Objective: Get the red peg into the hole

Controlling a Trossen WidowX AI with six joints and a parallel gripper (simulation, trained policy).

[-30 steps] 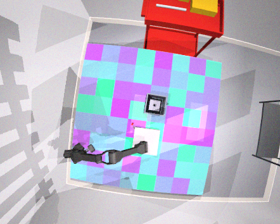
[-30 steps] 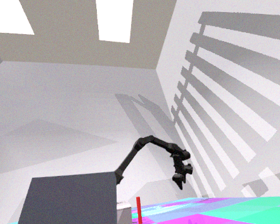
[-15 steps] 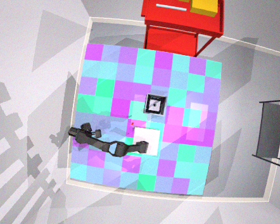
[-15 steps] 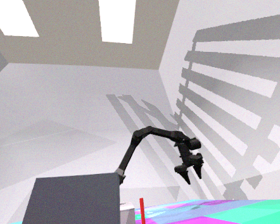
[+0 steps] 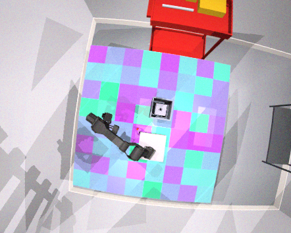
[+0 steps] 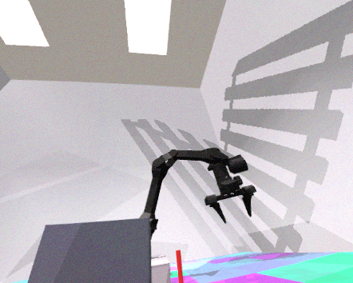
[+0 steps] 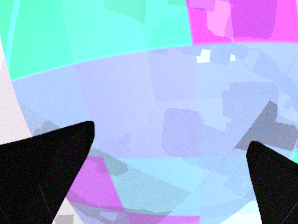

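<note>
My gripper tip is now 22 cm to the left of the red peg and 10 cm above it. Round my gripper tip: bottom plate (38 cm to the right, 18 cm ahead, 10 cm below).
</note>
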